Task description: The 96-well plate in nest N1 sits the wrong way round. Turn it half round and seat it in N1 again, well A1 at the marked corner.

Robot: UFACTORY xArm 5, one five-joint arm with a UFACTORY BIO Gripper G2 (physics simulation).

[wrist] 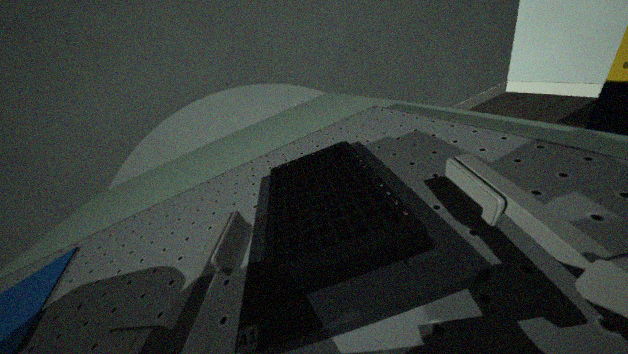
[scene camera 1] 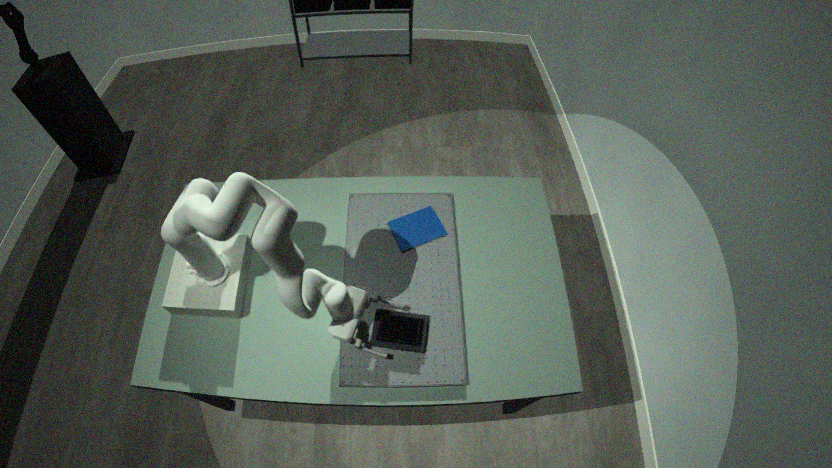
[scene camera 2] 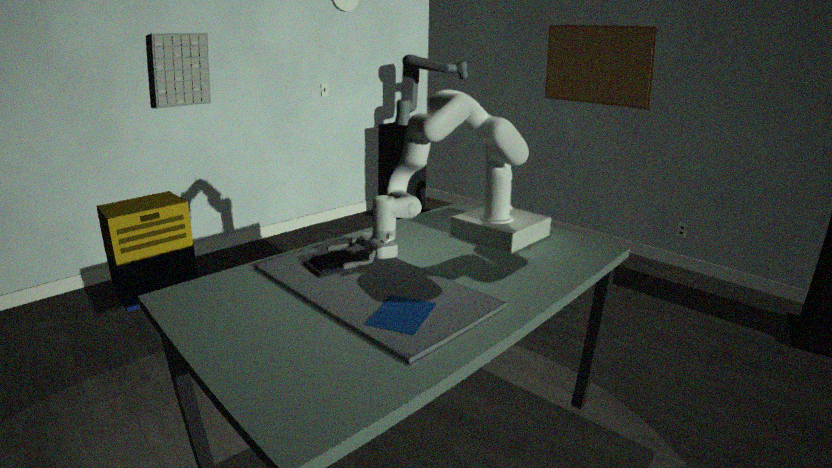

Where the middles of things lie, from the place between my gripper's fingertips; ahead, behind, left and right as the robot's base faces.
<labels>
Right now my hand is 1 cm short of the black 96-well plate (scene camera 1: 392, 328) and 1 cm to the right of it. From my hand the other things lie so: nest N1 (wrist: 391, 290): 1 cm ahead, 1 cm to the left, 1 cm below; flat blue rectangle (scene camera 2: 400, 314): 13 cm ahead, 36 cm to the left, 2 cm below.
</labels>
